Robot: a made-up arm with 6 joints.
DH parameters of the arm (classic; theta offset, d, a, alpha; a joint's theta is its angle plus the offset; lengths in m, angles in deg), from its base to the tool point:
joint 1: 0 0.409 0.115 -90
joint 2: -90 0 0.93 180
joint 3: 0 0 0.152 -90
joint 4: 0 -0.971 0 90
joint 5: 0 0 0 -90
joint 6: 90 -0.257 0 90
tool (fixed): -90 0 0 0
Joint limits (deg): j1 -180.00..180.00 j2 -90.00..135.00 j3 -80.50..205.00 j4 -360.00..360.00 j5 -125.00..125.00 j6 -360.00..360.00
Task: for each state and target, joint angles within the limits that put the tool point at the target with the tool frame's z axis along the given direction. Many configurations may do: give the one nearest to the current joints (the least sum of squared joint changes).
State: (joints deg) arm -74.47 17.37 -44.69 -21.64 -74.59 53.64
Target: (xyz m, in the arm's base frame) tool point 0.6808 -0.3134 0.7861 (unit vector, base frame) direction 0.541 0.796 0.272
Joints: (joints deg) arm -30.21 -14.00 -40.21 -16.30 -83.53 93.46
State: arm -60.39 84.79 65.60 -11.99 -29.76 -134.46
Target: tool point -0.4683 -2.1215 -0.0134 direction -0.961 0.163 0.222
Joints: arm -101.48 89.78 66.70 19.71 -24.94 -97.90
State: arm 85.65 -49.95 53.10 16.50 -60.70 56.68
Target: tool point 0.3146 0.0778 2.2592 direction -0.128 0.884 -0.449
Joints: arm 38.09 -14.78 54.69 32.34 -75.09 105.89
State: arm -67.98 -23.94 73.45 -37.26 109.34 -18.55
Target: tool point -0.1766 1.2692 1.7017 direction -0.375 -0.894 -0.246
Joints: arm -90.39 -39.68 84.84 -47.21 100.87 -43.66
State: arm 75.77 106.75 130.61 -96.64 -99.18 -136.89
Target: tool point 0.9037 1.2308 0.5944 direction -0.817 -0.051 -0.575
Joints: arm 47.61 133.09 163.65 -138.98 -74.24 -146.10
